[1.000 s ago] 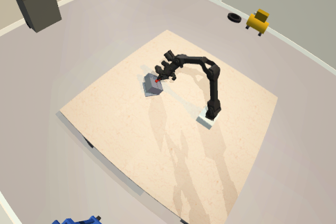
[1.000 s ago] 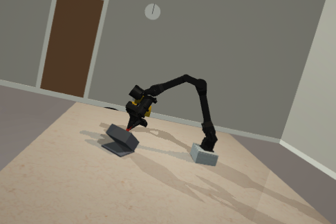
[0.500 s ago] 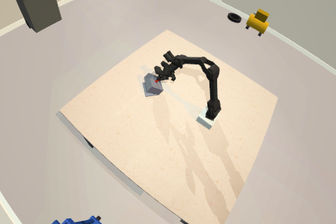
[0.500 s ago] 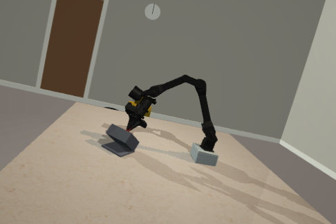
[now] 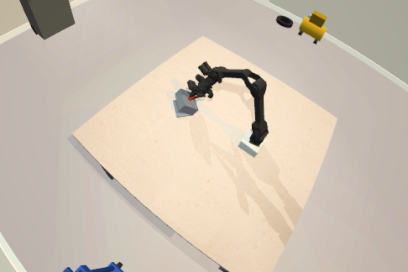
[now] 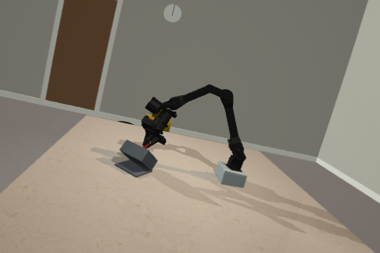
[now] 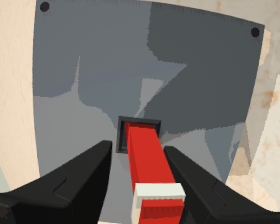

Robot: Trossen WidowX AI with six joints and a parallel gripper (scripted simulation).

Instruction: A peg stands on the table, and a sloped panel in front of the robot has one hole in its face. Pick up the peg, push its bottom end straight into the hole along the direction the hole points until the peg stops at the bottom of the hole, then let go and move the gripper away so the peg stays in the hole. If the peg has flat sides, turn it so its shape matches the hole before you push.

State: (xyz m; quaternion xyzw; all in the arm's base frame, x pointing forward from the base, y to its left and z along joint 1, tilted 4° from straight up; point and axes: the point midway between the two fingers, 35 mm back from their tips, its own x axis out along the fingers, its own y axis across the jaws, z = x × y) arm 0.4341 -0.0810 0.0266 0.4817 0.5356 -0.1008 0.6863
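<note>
My gripper tip is now 10 mm to the left of the red square peg, 10 mm below it and 10 mm past it. The rest, counted from my gripper tip: sloped grey panel 30 mm below, 20 mm to the left, 20 mm ahead.
</note>
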